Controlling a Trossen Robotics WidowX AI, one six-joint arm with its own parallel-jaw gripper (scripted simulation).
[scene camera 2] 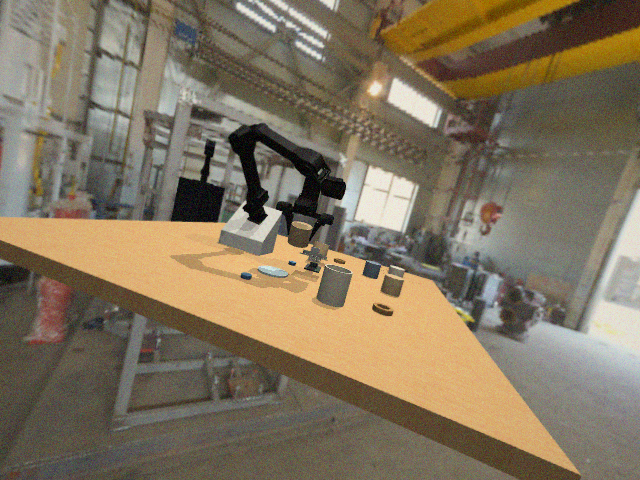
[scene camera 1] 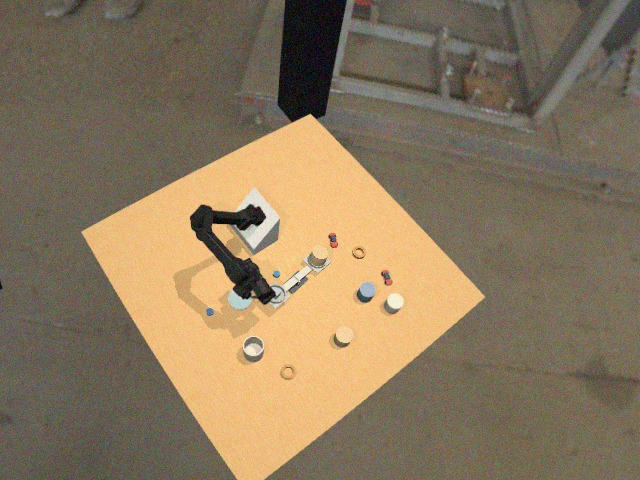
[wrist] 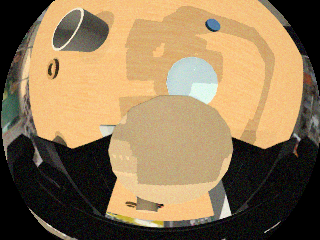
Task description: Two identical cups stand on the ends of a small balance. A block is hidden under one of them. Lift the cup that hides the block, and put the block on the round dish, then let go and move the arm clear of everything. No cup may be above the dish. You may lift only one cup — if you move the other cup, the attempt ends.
The gripper (scene camera 2: 299,237) carries a tan cup (wrist: 170,149).
The gripper also shows in the wrist view (wrist: 169,134).
